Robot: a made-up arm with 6 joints.
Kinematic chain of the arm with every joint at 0, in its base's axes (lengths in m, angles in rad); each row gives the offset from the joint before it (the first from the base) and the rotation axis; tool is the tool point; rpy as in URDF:
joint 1: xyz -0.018 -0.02 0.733 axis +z
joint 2: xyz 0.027 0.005 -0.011 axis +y
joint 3: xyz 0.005 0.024 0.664 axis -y
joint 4: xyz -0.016 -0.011 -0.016 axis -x
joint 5: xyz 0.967 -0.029 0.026 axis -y
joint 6: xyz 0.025 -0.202 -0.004 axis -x
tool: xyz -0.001 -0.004 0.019 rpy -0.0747 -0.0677 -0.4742
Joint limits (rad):
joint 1: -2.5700..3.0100
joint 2: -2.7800..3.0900
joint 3: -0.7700..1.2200
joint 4: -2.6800..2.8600
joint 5: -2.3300..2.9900
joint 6: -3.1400..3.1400
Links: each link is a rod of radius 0.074 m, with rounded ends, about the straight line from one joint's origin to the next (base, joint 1, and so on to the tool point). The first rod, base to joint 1, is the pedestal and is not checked.
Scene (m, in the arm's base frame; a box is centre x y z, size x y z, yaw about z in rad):
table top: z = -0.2
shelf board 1: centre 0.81 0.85 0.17 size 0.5 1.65 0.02 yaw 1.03
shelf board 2: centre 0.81 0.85 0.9 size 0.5 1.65 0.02 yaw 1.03
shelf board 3: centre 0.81 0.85 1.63 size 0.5 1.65 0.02 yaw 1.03
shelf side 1: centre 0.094 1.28 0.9 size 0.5 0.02 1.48 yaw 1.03
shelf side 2: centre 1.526 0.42 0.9 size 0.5 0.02 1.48 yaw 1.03
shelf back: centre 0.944 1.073 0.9 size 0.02 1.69 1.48 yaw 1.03
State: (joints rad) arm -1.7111 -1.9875 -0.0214 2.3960 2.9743 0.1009
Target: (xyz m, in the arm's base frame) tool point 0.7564 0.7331 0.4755
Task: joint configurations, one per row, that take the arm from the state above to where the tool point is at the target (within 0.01 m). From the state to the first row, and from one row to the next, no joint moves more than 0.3 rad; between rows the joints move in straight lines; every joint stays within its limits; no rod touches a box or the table.
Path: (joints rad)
1: -1.5973 -2.0875 -0.2981 2.4251 2.9670 0.1095
2: -1.4834 -2.1875 -0.5747 2.4543 2.9597 0.1181
3: -1.2881 -1.8981 -0.5964 2.4994 2.8931 0.1674
4: -1.0928 -1.6086 -0.6181 2.5444 2.8265 0.2168
5: -0.8975 -1.3191 -0.6398 2.5895 2.7599 0.2661
6: -0.7022 -1.0297 -0.6615 2.6346 2.6934 0.3154
7: -0.5069 -0.7402 -0.6832 2.6797 2.6268 0.3648
8: -0.3117 -0.4508 -0.7049 2.7248 2.5602 0.4141
9: -0.1164 -0.1613 -0.7266 2.7698 2.4936 0.4634
10: 0.0789 0.1281 -0.7483 2.8149 2.4270 0.5128
11: 0.2742 0.4176 -0.7700 2.8600 2.3605 0.5621
12: 0.3685 0.5273 -0.5963 2.7856 2.5694 0.3916
13: 0.4627 0.6371 -0.4227 2.7113 2.7784 0.2210
14: 0.5569 0.7468 -0.2490 2.6369 2.9873 0.0505

